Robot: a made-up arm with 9 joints. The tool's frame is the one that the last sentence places.
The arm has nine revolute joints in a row. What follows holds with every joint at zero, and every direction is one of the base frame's.
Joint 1 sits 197 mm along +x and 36 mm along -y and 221 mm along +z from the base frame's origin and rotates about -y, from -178.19 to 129.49 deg.
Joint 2 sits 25 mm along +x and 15 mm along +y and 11 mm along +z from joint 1 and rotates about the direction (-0.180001, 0.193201, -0.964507), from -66.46 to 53.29 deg.
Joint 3 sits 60 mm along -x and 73 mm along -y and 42 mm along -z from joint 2 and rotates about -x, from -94.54 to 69.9 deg.
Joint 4 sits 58 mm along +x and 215 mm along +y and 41 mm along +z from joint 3 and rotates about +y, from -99.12 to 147.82 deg.
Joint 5 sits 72 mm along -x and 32 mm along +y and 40 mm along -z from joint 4 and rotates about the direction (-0.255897, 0.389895, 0.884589), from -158.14 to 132.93 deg.
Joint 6 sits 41 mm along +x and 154 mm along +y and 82 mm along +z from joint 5 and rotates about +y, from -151.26 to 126.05 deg.
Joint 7 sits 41 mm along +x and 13 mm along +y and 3 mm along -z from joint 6 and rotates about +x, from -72.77 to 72.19 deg.
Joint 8 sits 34 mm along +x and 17 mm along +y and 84 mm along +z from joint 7 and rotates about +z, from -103.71 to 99.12 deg.
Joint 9 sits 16 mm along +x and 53 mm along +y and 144 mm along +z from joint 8 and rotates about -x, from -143.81 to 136.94 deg.
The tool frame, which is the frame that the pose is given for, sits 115 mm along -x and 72 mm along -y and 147 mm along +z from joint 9; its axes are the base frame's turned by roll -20.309, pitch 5.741 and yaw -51.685 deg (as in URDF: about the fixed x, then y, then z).
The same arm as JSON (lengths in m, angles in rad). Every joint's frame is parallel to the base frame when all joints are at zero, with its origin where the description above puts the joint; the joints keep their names.
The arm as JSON. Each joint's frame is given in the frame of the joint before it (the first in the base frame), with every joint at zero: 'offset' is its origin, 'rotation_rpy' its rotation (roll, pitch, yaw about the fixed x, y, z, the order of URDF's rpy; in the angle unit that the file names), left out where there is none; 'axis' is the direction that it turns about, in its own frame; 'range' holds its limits. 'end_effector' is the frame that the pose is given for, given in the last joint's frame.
{
  "length_unit": "m",
  "angle_unit": "rad",
  "chain": [
    {
      "id": "joint 1",
      "offset": [
        0.197,
        -0.036,
        0.221
      ],
      "axis": [
        0.0,
        -1.0,
        0.0
      ],
      "range": [
        -3.11,
        2.26
      ]
    },
    {
      "id": "joint 2",
      "offset": [
        0.025,
        0.015,
        0.011
      ],
      "axis": [
        -0.180001,
        0.193201,
        -0.964507
      ],
      "range": [
        -1.1599,
        0.9301
      ]
    },
    {
      "id": "joint 3",
      "offset": [
        -0.06,
        -0.073,
        -0.042
      ],
      "axis": [
        -1.0,
        0.0,
        0.0
      ],
      "range": [
        -1.65,
        1.22
      ]
    },
    {
      "id": "joint 4",
      "offset": [
        0.058,
        0.215,
        0.041
      ],
      "axis": [
        0.0,
        1.0,
        0.0
      ],
      "range": [
        -1.73,
        2.5799
      ]
    },
    {
      "id": "joint 5",
      "offset": [
        -0.072,
        0.032,
        -0.04
      ],
      "axis": [
        -0.255897,
        0.389895,
        0.884589
      ],
      "range": [
        -2.7601,
        2.3201
      ]
    },
    {
      "id": "joint 6",
      "offset": [
        0.041,
        0.154,
        0.082
      ],
      "axis": [
        0.0,
        1.0,
        0.0
      ],
      "range": [
        -2.64,
        2.2
      ]
    },
    {
      "id": "joint 7",
      "offset": [
        0.041,
        0.013,
        -0.003
      ],
      "axis": [
        1.0,
        0.0,
        0.0
      ],
      "range": [
        -1.2701,
        1.26
      ]
    },
    {
      "id": "joint 8",
      "offset": [
        0.034,
        0.017,
        0.084
      ],
      "axis": [
        0.0,
        0.0,
        1.0
      ],
      "range": [
        -1.8101,
        1.73
      ]
    },
    {
      "id": "joint 9",
      "offset": [
        0.016,
        0.053,
        0.144
      ],
      "axis": [
        -1.0,
        0.0,
        0.0
      ],
      "range": [
        -2.51,
        2.3901
      ]
    }
  ],
  "end_effector": {
    "offset": [
      -0.115,
      -0.072,
      0.147
    ],
    "rotation_rpy": [
      -0.3545,
      0.1002,
      -0.9021
    ]
  }
}

